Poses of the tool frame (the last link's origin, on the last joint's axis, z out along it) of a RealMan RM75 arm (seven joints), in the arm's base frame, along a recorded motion.
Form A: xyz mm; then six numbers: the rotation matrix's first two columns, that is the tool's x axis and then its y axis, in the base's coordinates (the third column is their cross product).
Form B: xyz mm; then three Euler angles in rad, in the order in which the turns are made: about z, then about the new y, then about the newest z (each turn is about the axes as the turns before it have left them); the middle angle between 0 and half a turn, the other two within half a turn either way. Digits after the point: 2 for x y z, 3 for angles.
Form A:
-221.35 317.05 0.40 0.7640 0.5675 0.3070 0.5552 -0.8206 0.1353
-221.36 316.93 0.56 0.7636 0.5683 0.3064 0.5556 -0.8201 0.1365
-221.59 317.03 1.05 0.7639 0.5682 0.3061 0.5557 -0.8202 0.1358
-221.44 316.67 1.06 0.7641 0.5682 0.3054 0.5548 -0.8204 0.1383
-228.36 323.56 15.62 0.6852 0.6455 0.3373 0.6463 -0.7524 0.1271
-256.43 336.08 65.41 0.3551 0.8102 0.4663 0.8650 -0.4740 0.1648
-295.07 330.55 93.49 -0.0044 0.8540 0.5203 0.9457 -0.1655 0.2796
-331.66 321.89 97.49 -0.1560 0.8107 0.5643 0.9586 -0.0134 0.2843
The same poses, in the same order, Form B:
-221.35 317.05 0.40 0.201 2.799 2.726
-221.36 316.93 0.56 0.198 2.800 2.722
-221.59 317.03 1.05 0.199 2.800 2.724
-221.44 316.67 1.06 0.191 2.800 2.716
-228.36 323.56 15.62 0.372 2.773 2.781
-256.43 336.08 65.41 0.772 2.624 2.802
-295.07 330.55 93.49 0.988 2.510 2.648
-331.66 321.89 97.49 1.185 2.458 2.675

